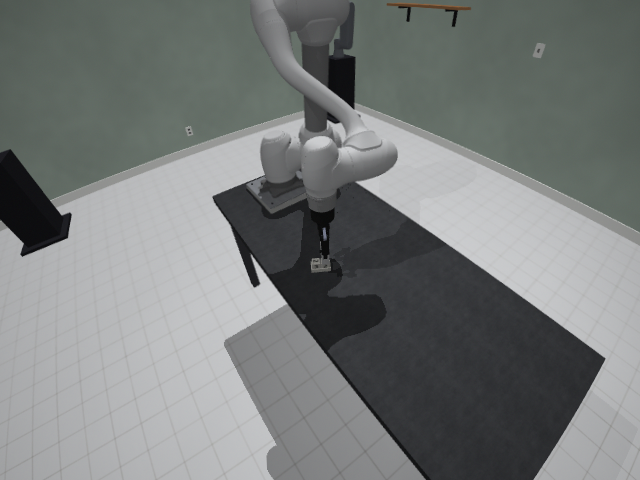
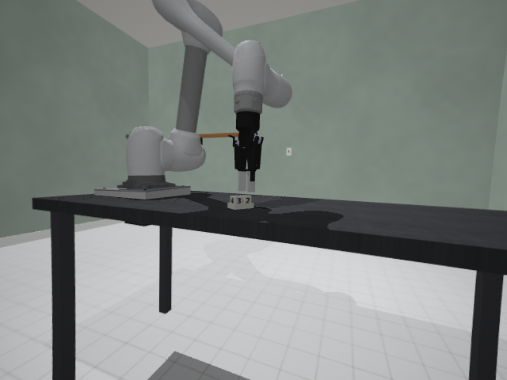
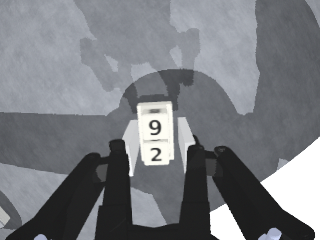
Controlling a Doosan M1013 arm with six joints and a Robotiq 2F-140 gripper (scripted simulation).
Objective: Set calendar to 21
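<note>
Now: the cube 6 cm below my hand. Round my hand: white tray: 8 cm below, 1 cm to the right, 1 cm behind.
</note>
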